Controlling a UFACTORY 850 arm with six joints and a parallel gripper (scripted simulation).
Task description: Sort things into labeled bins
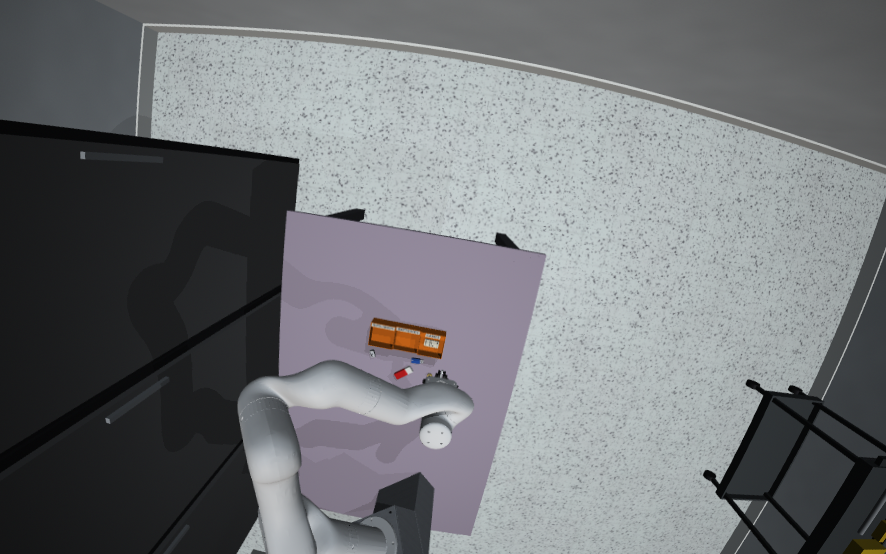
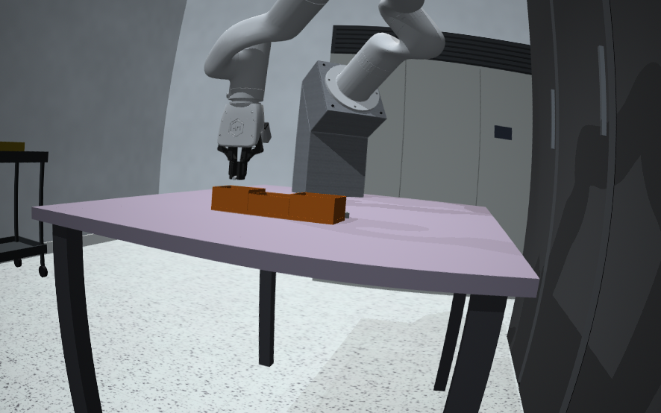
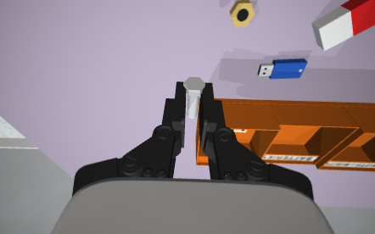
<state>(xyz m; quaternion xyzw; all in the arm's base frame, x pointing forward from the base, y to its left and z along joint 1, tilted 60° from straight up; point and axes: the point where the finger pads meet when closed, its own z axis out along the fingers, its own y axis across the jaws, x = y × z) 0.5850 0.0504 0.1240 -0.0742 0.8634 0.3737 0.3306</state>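
Right now the orange bins is 20 mm ahead of my hand, 160 mm to the left of it and 50 mm below it. From my hand the other things lie so: grey bolt (10 mm behind, 20 mm below); brass nut (60 mm behind, 10 mm to the left, 70 mm below); blue USB stick (30 mm behind, 80 mm to the left, 70 mm below).
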